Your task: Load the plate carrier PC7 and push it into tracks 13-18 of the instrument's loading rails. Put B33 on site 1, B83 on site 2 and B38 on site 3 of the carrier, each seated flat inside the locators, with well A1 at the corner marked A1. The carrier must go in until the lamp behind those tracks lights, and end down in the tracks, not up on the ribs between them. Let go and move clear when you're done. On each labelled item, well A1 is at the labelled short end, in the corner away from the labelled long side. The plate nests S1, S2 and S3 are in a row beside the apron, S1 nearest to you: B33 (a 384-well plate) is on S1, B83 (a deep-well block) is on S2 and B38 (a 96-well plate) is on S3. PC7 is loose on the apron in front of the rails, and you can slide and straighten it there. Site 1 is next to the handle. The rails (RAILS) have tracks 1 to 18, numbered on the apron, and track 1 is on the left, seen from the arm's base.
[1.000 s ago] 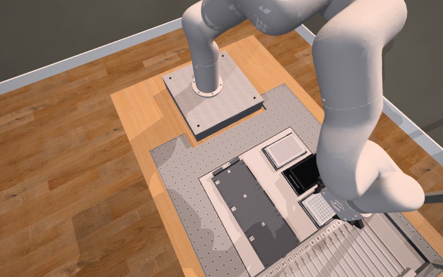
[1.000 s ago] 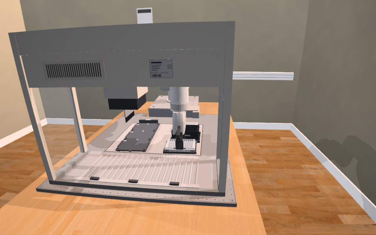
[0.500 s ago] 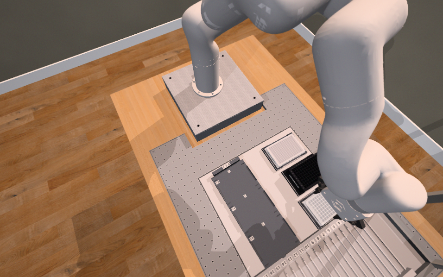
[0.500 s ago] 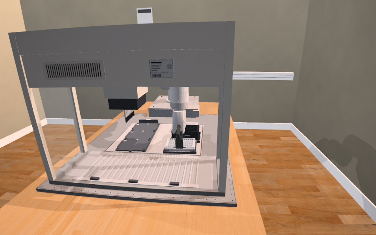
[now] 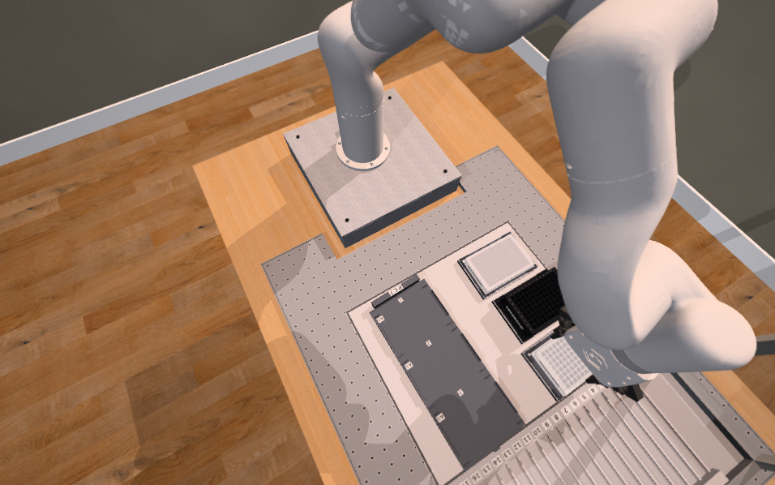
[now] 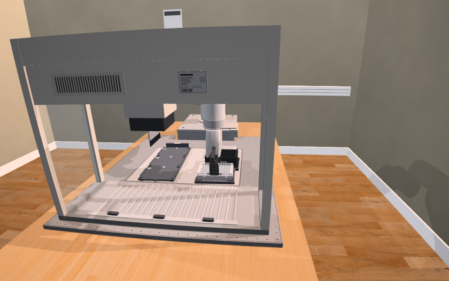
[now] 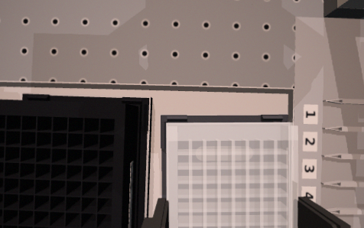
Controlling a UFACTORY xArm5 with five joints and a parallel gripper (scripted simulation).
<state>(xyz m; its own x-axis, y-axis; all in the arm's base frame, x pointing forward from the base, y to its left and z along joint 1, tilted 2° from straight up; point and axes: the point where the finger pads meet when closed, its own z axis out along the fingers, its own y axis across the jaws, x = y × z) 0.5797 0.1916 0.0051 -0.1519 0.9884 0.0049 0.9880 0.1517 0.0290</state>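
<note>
Now: the plate nest S3 40 mm below my hand. Also, from my hand: plate carrier PC7: 80 mm behind, 230 mm to the right, 30 mm below; black deep-well block B83: 110 mm behind, 10 mm below; plate nest S2: 110 mm behind, 40 mm below.
</note>
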